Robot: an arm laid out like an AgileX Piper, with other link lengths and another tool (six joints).
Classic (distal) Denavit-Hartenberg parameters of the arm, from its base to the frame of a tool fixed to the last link. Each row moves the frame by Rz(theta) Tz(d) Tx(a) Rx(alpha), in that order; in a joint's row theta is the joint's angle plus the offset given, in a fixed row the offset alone. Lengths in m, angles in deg.
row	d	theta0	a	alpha
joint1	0.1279	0	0	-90
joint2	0	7.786	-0.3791	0
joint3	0	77.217	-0.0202	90
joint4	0.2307	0	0	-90
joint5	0	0	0	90
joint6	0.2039	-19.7	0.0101	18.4
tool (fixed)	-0.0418	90	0	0
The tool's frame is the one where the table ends.
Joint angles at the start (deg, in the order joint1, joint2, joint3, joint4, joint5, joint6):
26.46, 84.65, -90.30, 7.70, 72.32, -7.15
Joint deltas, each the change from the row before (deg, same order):
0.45, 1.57, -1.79, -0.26, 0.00, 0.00
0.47, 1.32, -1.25, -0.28, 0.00, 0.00
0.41, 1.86, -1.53, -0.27, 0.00, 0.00
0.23, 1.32, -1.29, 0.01, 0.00, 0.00
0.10, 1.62, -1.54, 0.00, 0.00, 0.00
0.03, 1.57, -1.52, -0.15, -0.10, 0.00
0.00, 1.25, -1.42, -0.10, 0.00, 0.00
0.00, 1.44, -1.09, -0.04, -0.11, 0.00
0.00, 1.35, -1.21, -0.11, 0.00, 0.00
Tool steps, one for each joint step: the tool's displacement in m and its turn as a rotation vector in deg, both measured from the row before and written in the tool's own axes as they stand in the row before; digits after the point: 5 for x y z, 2 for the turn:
-0.00119, 0.00904, 0.00550, -0.28, -0.10, -0.43
0.00005, 0.00668, 0.00554, -0.03, 0.02, -0.50
-0.00021, 0.00813, 0.00893, 0.22, 0.10, -0.50
-0.00035, 0.00656, 0.00573, -0.06, 0.13, -0.18
-0.00123, 0.00734, 0.00761, 0.03, 0.08, -0.09
-0.00197, 0.00696, 0.00777, 0.00, -0.14, -0.07
-0.00195, 0.00593, 0.00563, -0.12, -0.16, -0.01
-0.00084, 0.00511, 0.00834, 0.23, 0.06, -0.05
-0.00119, 0.00499, 0.00735, 0.16, -0.03, -0.07

